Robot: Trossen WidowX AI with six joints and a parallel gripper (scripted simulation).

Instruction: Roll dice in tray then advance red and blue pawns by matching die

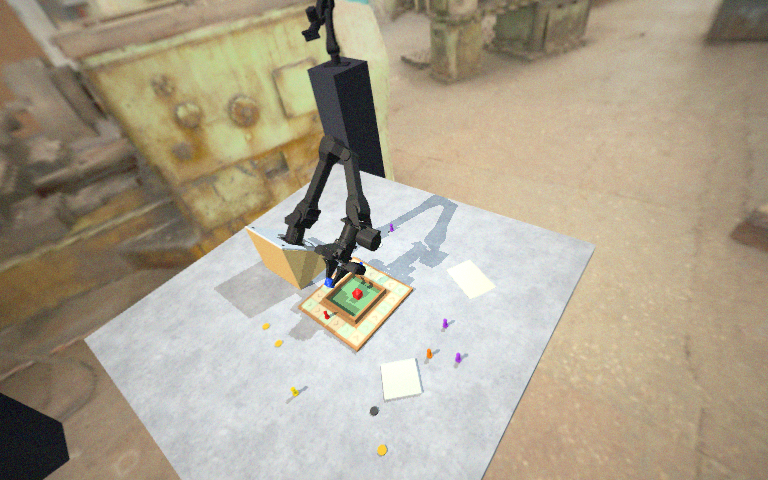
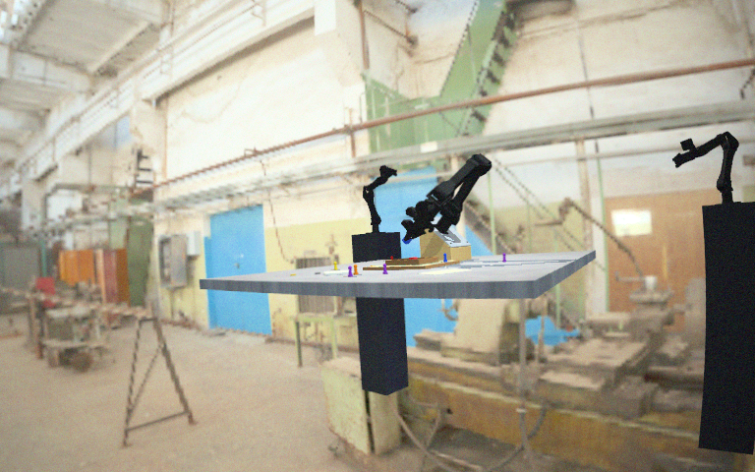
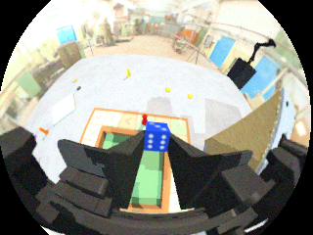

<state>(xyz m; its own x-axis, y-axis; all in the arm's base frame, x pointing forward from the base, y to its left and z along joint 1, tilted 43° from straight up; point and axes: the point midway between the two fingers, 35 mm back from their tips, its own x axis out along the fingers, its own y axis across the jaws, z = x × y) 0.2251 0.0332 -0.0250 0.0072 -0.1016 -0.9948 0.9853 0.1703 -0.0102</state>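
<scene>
My gripper tip is 8 cm above the red pawn, 6 cm to the left of it and 3 cm short of it. Round my gripper tip: blue pawn: 16 cm to the left, 8 cm below, 4 cm behind; yellow pawn: 28 cm to the right, 16 cm ahead, 9 cm below; orange pawn: 36 cm ahead, 9 cm below, 6 cm to the left.
</scene>
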